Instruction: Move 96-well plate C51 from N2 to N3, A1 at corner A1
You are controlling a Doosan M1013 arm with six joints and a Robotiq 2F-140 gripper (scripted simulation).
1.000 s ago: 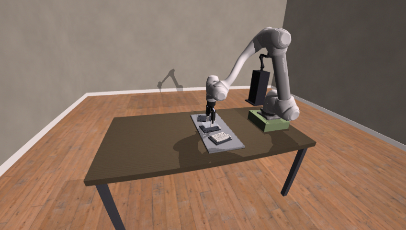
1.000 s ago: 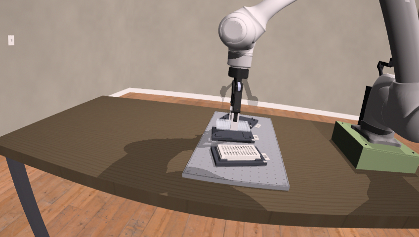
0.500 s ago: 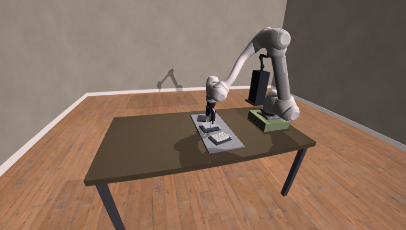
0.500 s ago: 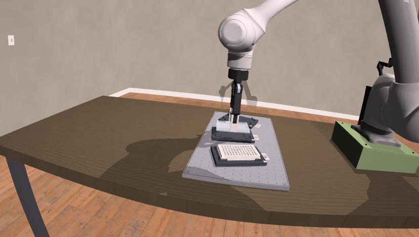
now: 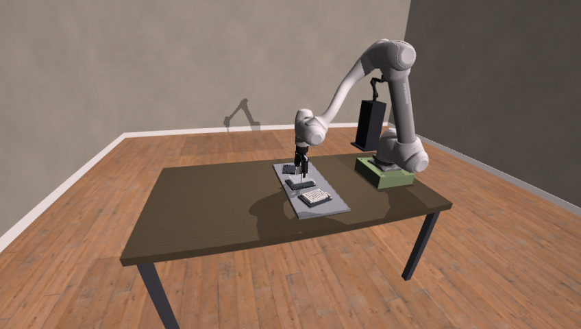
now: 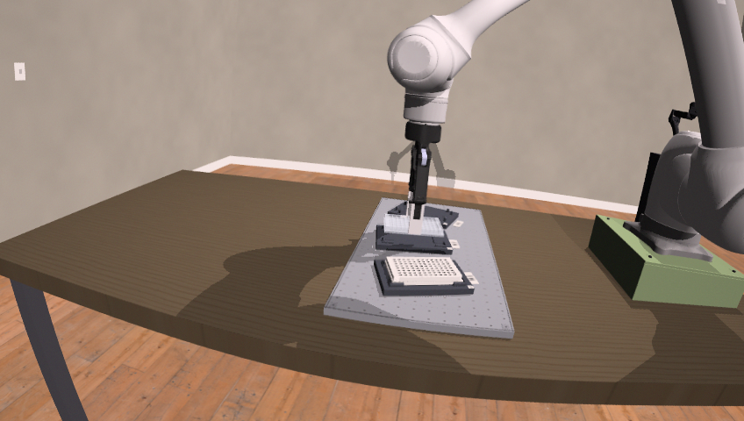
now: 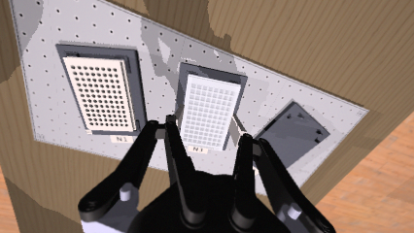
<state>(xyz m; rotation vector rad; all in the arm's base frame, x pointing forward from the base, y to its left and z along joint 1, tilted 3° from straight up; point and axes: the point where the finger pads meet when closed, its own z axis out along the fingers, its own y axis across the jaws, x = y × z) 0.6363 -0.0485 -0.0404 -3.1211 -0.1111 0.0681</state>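
Right now the landing nest N3 is 6 cm below my hand. From my hand the other things lie so: N3 label: 10 cm behind, 6 cm below, 1 cm to the right; then nest N2: 19 cm to the right, 6 cm below, 4 cm behind; then N2 label: 15 cm to the right, 13 cm behind, 6 cm below.
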